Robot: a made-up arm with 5 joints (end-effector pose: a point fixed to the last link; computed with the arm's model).
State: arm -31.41 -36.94 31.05 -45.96 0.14
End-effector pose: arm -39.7 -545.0 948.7 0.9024 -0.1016 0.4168 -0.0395
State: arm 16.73 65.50 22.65 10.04 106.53
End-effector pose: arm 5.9 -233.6 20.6 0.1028 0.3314 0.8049 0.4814
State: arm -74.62 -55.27 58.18 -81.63 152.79
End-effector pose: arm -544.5 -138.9 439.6 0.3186 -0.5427 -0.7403 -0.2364
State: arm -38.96 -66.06 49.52 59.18 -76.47
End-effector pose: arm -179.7 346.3 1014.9 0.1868 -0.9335 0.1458 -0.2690
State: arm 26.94 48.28 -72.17 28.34 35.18
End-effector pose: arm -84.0 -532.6 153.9 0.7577 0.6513 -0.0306 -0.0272
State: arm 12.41 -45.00 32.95 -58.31 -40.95
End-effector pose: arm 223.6 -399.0 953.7 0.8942 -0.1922 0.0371 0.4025
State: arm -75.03 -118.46 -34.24 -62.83 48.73
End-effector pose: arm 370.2 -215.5 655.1 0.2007 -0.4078 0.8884 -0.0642
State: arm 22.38 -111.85 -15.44 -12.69 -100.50
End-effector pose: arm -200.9 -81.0 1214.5 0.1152 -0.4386 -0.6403 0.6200
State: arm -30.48 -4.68 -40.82 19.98 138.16
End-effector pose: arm -401.5 -677.6 615.7 0.6206 0.5046 0.6000 -0.0155
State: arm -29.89 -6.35 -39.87 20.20 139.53
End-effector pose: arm -398.7 -679.3 626.7 0.6078 0.5012 0.6156 -0.0195
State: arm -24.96 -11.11 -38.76 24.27 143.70
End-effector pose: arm -375.3 -693.2 640.4 0.5792 0.4942 0.6481 -0.0122
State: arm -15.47 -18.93 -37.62 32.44 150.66
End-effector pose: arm -328.4 -714.6 657.6 0.5409 0.4808 0.6901 0.0062
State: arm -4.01 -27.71 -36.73 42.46 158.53
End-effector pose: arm -267.3 -730.9 672.2 0.5087 0.4623 0.7255 0.0339
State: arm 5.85 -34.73 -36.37 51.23 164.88
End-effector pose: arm -209.8 -736.5 675.2 0.4904 0.4444 0.7466 0.0673
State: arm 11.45 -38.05 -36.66 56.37 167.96
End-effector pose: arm -172.5 -736.6 667.1 0.4841 0.4341 0.7537 0.0953
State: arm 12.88 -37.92 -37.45 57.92 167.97
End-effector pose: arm -158.5 -737.0 653.8 0.4858 0.4334 0.7508 0.1113
